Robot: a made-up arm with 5 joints. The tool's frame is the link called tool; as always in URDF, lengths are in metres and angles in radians. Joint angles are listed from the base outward. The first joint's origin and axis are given. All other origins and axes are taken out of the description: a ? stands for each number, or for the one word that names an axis. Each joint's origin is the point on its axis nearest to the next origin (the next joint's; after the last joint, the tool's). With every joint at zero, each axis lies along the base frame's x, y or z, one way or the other. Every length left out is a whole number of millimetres.
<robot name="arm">
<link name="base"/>
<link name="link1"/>
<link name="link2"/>
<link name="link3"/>
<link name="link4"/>
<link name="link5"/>
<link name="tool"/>
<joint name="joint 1" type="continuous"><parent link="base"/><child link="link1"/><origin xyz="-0.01 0.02 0.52"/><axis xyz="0 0 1"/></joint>
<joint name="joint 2" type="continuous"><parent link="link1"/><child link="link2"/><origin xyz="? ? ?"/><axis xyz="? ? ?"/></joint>
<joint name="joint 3" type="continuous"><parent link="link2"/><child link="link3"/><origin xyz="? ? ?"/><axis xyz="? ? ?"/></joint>
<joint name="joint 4" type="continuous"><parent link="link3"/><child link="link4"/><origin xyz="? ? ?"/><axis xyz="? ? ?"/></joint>
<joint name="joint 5" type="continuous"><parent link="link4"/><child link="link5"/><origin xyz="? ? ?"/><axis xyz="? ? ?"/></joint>
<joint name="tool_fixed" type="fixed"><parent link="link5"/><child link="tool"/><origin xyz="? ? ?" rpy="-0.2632 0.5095 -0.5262"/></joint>
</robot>
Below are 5 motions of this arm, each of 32 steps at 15 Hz.
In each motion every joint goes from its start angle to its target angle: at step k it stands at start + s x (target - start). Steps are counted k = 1, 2, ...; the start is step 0. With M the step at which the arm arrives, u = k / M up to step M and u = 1 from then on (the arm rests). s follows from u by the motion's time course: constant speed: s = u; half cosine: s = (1 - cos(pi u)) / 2; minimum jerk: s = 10 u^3 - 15 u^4 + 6 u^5.
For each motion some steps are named. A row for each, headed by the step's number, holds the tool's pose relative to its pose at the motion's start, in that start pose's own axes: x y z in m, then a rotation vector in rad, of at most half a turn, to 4 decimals.
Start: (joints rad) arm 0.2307 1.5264 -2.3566 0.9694 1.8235
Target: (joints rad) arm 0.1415 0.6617 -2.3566 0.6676 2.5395
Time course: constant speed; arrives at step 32
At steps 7, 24, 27, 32:
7: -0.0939 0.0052 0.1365 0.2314 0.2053 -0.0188
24: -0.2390 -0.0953 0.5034 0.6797 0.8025 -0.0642
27: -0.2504 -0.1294 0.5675 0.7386 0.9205 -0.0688
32: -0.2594 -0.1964 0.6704 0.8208 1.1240 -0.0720

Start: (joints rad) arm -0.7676 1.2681 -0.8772 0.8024 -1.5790
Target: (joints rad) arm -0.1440 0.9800 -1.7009 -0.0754 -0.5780
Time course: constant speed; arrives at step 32
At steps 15, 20, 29, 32:
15: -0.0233 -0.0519 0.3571 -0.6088 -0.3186 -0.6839
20: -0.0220 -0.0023 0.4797 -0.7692 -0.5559 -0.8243
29: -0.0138 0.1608 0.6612 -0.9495 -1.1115 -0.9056
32: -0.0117 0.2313 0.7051 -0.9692 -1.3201 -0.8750

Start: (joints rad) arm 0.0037 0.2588 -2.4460 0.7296 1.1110
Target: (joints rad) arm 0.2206 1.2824 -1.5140 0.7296 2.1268
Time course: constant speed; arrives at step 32
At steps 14, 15, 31, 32:
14: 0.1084 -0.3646 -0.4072 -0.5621 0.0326 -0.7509
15: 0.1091 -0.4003 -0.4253 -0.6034 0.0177 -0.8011
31: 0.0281 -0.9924 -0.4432 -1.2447 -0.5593 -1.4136
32: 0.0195 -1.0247 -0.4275 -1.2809 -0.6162 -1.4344

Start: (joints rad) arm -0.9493 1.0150 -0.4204 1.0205 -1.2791
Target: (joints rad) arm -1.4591 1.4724 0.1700 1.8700 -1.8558
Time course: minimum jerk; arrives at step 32
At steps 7, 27, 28, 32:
7: 0.0092 0.0207 -0.0372 0.0854 0.0447 0.1166
27: -0.1078 0.3891 -0.2089 1.1262 0.2225 1.7277
28: -0.1127 0.3928 -0.2081 1.1424 0.2227 1.7528
32: -0.1186 0.3970 -0.2071 1.1615 0.2230 1.7821

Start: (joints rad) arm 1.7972 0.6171 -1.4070 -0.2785 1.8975
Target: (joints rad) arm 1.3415 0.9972 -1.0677 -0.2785 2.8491
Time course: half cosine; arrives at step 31
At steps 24, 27, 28, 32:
24: 0.3863 -0.1028 0.1714 0.6115 -0.4495 -1.0721
27: 0.4117 -0.1217 0.1937 0.6882 -0.4923 -1.1611
28: 0.4170 -0.1260 0.1986 0.7054 -0.5018 -1.1804
32: 0.4238 -0.1318 0.2051 0.7281 -0.5141 -1.2054

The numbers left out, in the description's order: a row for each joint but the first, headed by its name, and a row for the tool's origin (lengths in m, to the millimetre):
joint 2: xyz 0.02 -0.03 0, axis 0 1 0
joint 3: xyz 0.06 0 0.31, axis 0 1 0
joint 4: xyz 0.08 0 -0.36, axis 0 1 0
joint 5: xyz 0.12 0 -0.11, axis 0 0 -1
tool: xyz -0.02 -0.01 0

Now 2 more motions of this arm.
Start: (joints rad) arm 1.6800 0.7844 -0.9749 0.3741 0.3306
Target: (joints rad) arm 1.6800 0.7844 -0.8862 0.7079 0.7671
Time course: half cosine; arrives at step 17
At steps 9, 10, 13, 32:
9: -0.0138 -0.0173 -0.0471 -0.0515 0.2033 -0.2565
10: -0.0167 -0.0205 -0.0546 -0.0630 0.2332 -0.3014
13: -0.0245 -0.0292 -0.0730 -0.0963 0.3044 -0.4188
32: -0.0293 -0.0344 -0.0829 -0.1173 0.3408 -0.4861

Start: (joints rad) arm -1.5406 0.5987 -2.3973 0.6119 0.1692
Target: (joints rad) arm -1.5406 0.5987 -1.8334 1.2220 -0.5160
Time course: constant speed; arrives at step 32
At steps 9, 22, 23, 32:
9: -0.0204 -0.0310 -0.0990 -0.2559 0.2440 0.1442
22: -0.0815 -0.0938 -0.2214 -0.5326 0.6494 0.3948
23: -0.0875 -0.0993 -0.2295 -0.5486 0.6829 0.4155
32: -0.1492 -0.1523 -0.2919 -0.6548 0.9981 0.6060

